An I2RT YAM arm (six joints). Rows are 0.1 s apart.
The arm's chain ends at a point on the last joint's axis. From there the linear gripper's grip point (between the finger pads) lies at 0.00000 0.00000 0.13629 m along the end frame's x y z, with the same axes.
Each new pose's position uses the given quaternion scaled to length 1; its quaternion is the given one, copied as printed.
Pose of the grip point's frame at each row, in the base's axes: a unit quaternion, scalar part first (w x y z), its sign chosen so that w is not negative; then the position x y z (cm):
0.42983 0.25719 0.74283 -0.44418 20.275 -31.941 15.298
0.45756 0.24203 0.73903 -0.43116 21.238 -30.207 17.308
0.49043 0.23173 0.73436 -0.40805 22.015 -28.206 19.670
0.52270 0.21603 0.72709 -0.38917 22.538 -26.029 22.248
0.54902 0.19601 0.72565 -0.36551 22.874 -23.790 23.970
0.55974 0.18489 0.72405 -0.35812 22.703 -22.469 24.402
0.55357 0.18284 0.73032 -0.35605 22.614 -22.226 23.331
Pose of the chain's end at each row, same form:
0.42983 0.25719 0.74283 -0.44418 14.686 -19.934 18.513
0.45756 0.24203 0.73903 -0.43116 14.865 -18.503 20.163
0.49043 0.23173 0.73436 -0.40805 14.775 -16.940 22.204
0.52270 0.21603 0.72709 -0.38917 14.470 -15.238 24.301
0.54902 0.19601 0.72565 -0.36551 13.967 -13.627 25.741
0.55974 0.18489 0.72405 -0.35812 13.461 -12.580 25.995
0.55357 0.18284 0.73032 -0.35605 13.369 -12.379 25.152

